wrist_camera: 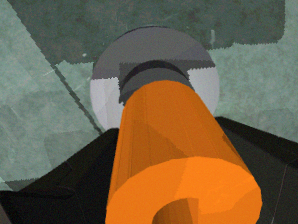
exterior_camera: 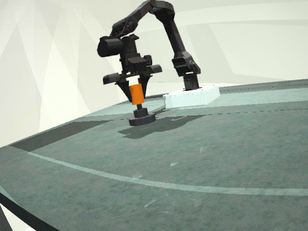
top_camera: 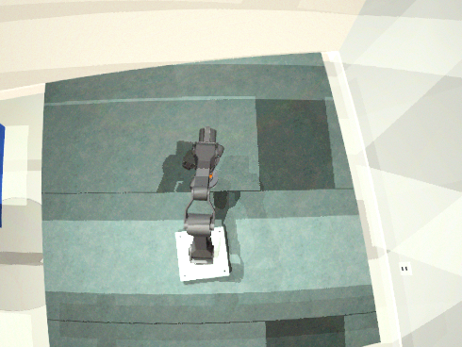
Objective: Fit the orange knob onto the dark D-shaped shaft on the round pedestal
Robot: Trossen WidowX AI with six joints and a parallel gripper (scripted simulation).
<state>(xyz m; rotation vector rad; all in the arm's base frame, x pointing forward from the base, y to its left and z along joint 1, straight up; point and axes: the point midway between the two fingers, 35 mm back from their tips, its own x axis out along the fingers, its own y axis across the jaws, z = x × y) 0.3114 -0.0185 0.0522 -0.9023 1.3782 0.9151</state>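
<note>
My gripper tip is 40 mm above the dark pedestal. Also, from my gripper tip: orange knob (20 mm above).
</note>
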